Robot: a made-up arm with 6 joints.
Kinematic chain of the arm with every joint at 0, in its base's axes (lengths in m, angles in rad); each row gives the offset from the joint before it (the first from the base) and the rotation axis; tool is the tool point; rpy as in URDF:
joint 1: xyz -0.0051 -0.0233 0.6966 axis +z
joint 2: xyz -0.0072 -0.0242 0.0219 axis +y
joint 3: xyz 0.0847 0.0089 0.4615 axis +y
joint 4: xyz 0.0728 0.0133 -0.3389 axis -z
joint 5: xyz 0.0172 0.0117 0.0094 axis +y
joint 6: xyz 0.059 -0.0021 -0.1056 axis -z
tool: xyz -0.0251 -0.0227 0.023 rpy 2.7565 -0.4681 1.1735
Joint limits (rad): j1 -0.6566..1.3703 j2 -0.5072..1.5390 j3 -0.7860..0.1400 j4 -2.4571..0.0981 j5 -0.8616..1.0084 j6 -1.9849..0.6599
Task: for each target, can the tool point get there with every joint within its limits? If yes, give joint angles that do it. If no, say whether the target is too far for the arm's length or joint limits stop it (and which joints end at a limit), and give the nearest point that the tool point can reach.
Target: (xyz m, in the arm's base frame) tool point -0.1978 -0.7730 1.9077
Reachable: no: too far | nearest point 0.1406 -0.1749 1.2702 | short by 0.937 m
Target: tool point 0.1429 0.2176 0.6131
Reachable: yes | joints 0.9533 0.6647 -0.1065 -0.4507 -0.4058 -0.5320
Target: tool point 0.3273 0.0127 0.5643
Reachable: yes | joints -0.1423 0.8275 -0.3331 -1.1819 -0.3436 -0.8656
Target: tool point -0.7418 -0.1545 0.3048
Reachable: no: joint limits stop it (at a limit: joint 1, joint 2, joint 6) | nearest point -0.1007 0.0859 0.4753 | short by 0.706 m
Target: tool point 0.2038 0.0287 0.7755
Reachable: yes | joints 0.3526 -0.0118 -0.1334 -0.6875 0.7740 -0.4872
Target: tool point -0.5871 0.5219 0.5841
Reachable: no: joint limits stop it (at a limit: joint 1, joint 6) | nearest point -0.0564 0.4140 0.5841 | short by 0.542 m
